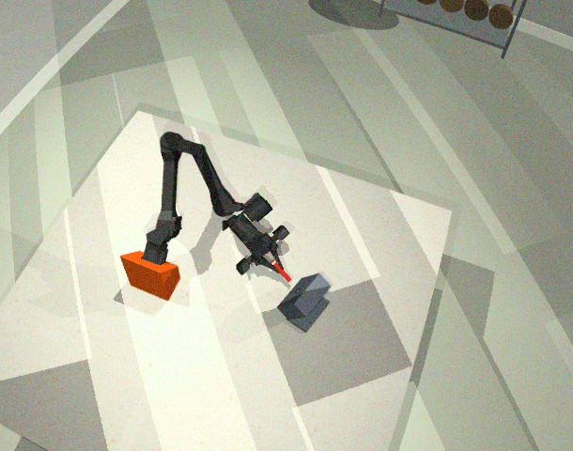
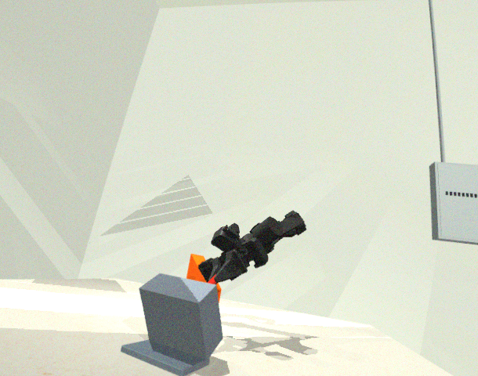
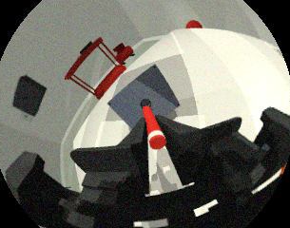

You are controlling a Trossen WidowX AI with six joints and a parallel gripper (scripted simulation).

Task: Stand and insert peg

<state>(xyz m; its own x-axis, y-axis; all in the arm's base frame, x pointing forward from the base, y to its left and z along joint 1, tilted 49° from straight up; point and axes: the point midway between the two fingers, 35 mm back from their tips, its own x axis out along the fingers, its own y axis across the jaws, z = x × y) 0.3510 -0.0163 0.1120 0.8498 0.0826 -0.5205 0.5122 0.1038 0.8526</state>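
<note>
Now: gripper tip 80 mm short of the grey-blue panel block, 60 mm above it and 40 mm to the left of it. From my gripper tip the other things lie so: red peg 10 mm to the left, 10 mm behind, 10 mm above.
</note>
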